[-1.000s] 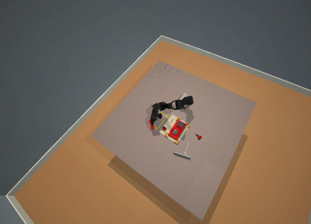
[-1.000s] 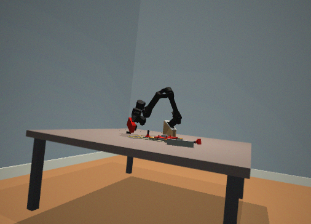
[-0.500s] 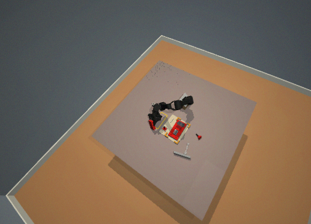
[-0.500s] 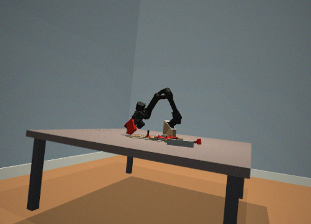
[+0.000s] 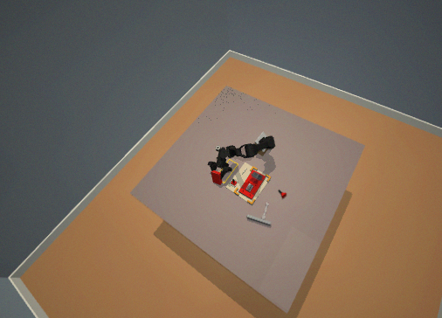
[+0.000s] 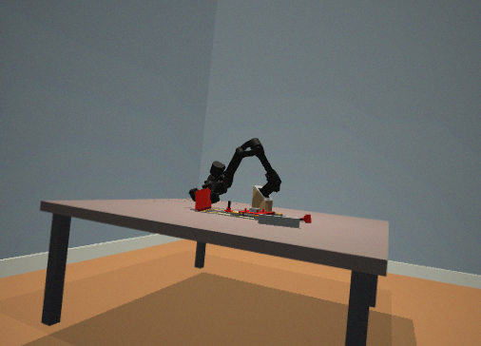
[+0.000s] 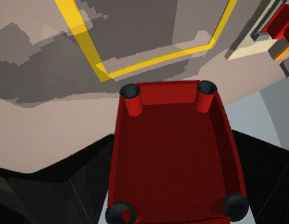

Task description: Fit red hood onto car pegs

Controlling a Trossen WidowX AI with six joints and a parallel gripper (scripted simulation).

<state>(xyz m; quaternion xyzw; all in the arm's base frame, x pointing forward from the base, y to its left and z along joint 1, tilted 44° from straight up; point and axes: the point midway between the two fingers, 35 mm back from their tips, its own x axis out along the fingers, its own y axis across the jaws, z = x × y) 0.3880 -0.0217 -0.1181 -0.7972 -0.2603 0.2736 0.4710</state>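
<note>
My gripper tip is now 1 cm below the red hood. From my gripper tip the other things lie so: pale jig plate (13 cm behind, 19 cm to the left, 4 cm below).
</note>
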